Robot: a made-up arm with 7 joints.
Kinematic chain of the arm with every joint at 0, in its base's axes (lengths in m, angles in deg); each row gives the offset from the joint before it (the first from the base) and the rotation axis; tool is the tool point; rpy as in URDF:
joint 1: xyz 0 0 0.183 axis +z
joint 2: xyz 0 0 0 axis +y
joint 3: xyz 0 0 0.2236 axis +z
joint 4: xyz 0.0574 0 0 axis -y
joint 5: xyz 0.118 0 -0.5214 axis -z
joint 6: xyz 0 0 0 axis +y
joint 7: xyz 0.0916 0 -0.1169 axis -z
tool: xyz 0 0 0 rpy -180 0 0
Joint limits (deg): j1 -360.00..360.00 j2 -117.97..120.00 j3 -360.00..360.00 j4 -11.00..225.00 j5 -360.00..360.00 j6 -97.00..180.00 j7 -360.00..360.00
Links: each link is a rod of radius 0.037 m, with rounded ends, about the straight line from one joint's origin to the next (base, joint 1, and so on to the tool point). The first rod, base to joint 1, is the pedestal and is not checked.
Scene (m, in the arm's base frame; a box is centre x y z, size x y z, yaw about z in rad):
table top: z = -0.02
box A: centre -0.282 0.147 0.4 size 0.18 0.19 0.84 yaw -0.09
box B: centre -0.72 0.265 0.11 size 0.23 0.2 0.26 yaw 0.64
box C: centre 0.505 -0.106 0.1 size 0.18 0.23 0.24 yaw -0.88
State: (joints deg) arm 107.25 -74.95 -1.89 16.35 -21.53 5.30 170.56
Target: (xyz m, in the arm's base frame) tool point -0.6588 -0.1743 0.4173
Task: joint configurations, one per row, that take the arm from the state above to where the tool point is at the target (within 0.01 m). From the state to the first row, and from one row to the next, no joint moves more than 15 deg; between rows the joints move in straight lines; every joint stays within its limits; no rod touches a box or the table.
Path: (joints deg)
1: 101.83 -83.55 3.22 25.82 -9.54 -2.81 175.99
2: 96.41 -92.16 8.33 35.30 2.45 -10.92 181.41
3: 90.99 -100.76 13.44 44.77 14.45 -19.04 186.84
4: 85.57 -109.37 18.55 54.25 26.44 -27.15 192.26
5: 80.15 -117.97 23.66 63.72 38.43 -35.26 197.69
6: 84.64 -109.62 32.77 63.20 25.75 -27.37 192.26
7: 89.13 -101.28 41.87 62.68 13.06 -19.48 186.84
8: 93.62 -92.93 50.98 62.16 0.38 -11.59 181.41
9: 98.11 -84.59 60.09 61.64 -12.30 -3.71 175.99
10: 102.60 -76.24 69.20 61.12 -24.99 4.18 170.56

